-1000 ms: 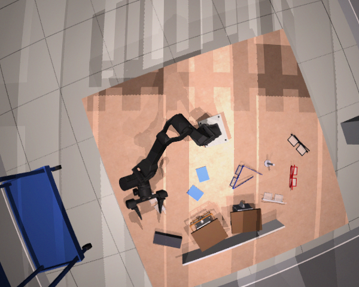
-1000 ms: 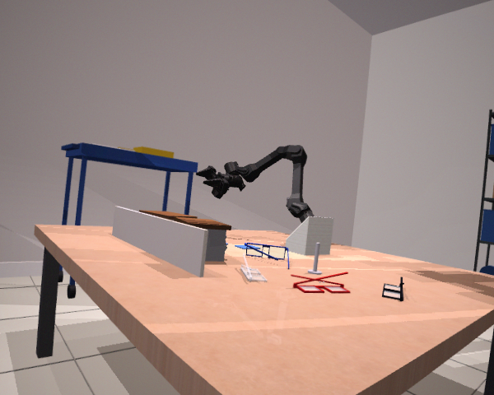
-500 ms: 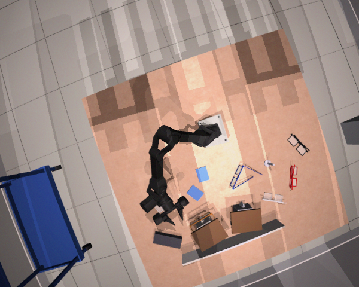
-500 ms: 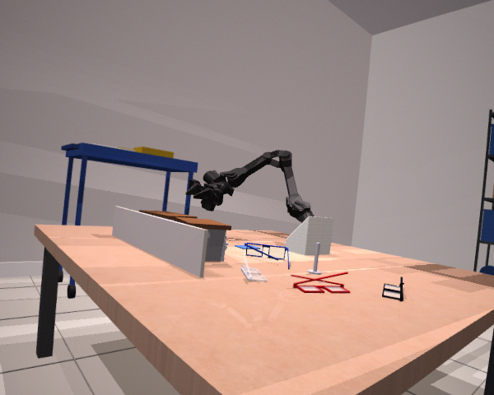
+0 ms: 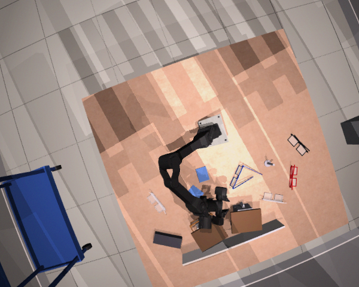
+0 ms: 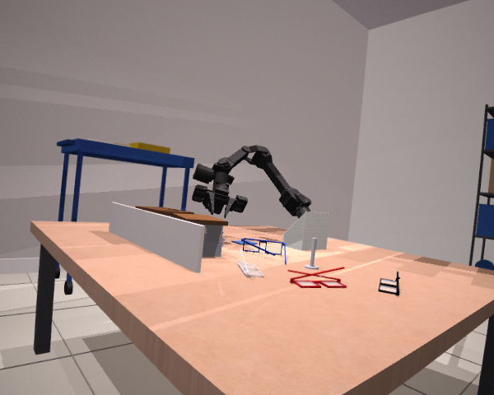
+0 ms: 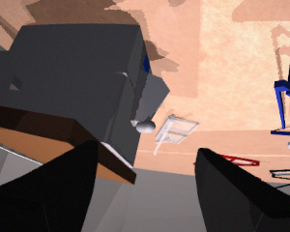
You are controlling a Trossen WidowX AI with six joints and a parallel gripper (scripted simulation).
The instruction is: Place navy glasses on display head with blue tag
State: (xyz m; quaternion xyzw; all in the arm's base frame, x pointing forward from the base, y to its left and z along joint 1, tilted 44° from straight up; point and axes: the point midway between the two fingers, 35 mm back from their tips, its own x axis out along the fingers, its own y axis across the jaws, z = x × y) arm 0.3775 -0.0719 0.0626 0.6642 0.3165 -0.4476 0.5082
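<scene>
My gripper tip is now 310 mm to the right of the grey peg stand, 100 mm past it and 80 mm above it. Round my gripper tip: dark case: 390 mm to the right, 90 mm below, 90 mm ahead.
</scene>
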